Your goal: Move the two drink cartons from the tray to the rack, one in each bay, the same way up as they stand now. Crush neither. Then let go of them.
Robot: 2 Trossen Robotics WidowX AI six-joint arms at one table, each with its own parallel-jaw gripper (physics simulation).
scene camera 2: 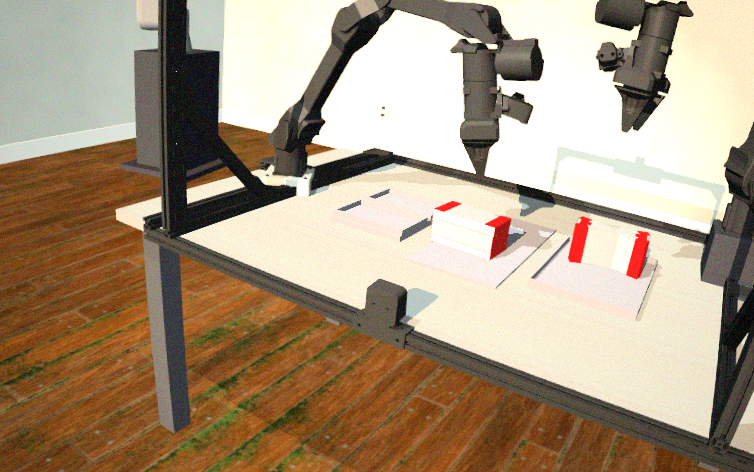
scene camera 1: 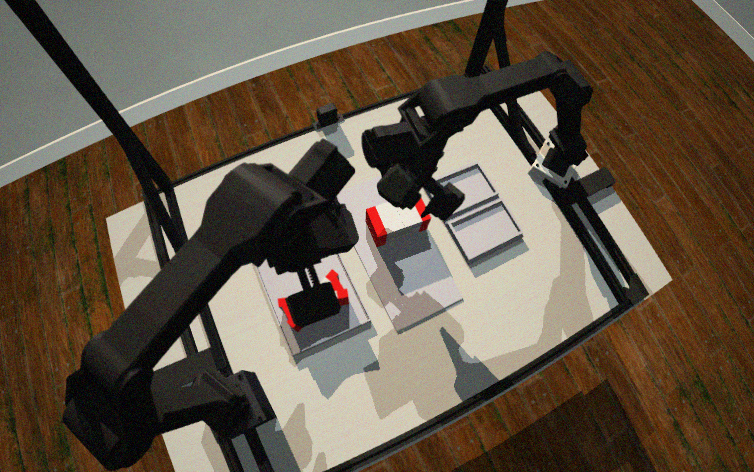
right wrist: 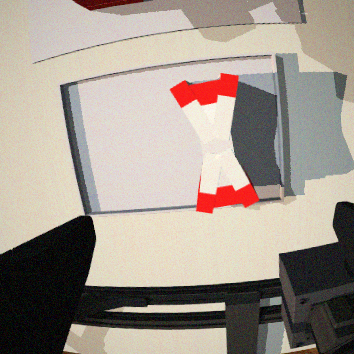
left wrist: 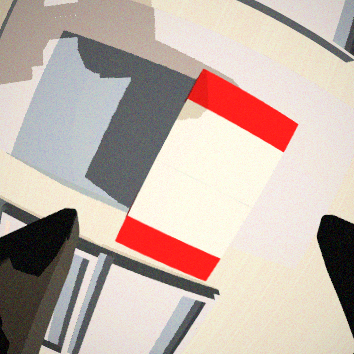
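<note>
An intact red-ended white carton rests on the flat middle tray. Another red-ended white carton, pinched at its waist, is in a rimmed tray. The two-bay rack shows no carton in its visible parts. My left gripper is open and empty, above the intact carton. My right gripper is open and empty, high above the rimmed tray; the right arm partly hides the pinched carton in scene camera 1.
The middle tray lies between the rack and the rimmed tray. A small dark block is fixed at the table edge. Black frame rails border the table, with uprights near its sides. Both arms reach in over the trays.
</note>
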